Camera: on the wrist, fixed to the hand. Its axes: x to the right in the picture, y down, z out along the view.
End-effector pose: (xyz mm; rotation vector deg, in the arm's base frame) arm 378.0 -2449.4 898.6 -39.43 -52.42 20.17
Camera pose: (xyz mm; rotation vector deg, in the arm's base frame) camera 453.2 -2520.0 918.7 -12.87 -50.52 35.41
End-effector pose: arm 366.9 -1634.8 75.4 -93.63 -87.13 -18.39
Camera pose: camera 340.1 -1688.8 161.4 -73.84 -86.75 9.07
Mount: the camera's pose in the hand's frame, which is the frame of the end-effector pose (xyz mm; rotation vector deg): 16.3 -65.1 -80.8 28.38 -6.53 1.34
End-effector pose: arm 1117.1 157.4 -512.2 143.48 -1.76 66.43
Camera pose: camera 1080.3 248.1 -474.1 -163.59 -12.20 -62.12
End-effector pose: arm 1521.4 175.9 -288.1 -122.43 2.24 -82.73
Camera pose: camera 1440.5 191.3 -222.9 -102.82 -17.42 -66.82
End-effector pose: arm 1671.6 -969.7 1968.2 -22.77 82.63 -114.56
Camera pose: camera 1592.2 -907.8 1998.1 -15.34 47.92 -125.21
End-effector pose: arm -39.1 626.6 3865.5 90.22 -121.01 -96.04
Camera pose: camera 41.4 562.9 3843.2 -74.61 130.73 63.04
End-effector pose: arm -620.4 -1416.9 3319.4 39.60 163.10 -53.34
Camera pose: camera -657.5 -1410.5 3417.5 38.68 144.03 -93.77
